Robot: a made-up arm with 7 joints. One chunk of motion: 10 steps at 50 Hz.
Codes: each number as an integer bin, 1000 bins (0 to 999) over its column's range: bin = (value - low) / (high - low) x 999, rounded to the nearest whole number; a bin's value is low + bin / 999 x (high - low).
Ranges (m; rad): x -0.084..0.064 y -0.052..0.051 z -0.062..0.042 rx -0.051..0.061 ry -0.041..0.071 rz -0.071..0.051
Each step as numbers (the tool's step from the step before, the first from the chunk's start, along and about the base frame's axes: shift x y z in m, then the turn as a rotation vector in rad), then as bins.
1 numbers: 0.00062 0.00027 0.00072 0.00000 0.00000 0.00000
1 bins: 571 507 602 455 366 581
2 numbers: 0.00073 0.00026 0.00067 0.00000 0.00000 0.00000
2 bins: 572 507 602 455 366 581
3 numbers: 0.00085 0.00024 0.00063 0.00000 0.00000 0.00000
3 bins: 573 507 602 455 366 581
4 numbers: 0.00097 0.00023 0.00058 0.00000 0.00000 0.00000
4 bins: 574 507 601 455 366 581
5 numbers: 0.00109 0.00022 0.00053 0.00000 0.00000 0.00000
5 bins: 574 506 601 455 366 581
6 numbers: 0.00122 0.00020 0.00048 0.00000 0.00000 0.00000
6 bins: 575 506 600 455 366 581
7 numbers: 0.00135 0.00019 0.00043 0.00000 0.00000 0.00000
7 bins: 576 506 600 455 366 581
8 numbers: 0.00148 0.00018 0.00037 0.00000 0.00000 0.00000
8 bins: 577 506 599 455 366 581
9 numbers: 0.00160 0.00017 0.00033 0.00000 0.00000 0.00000
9 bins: 578 506 599 455 366 581
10 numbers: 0.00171 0.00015 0.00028 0.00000 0.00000 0.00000
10 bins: 579 506 598 455 366 581
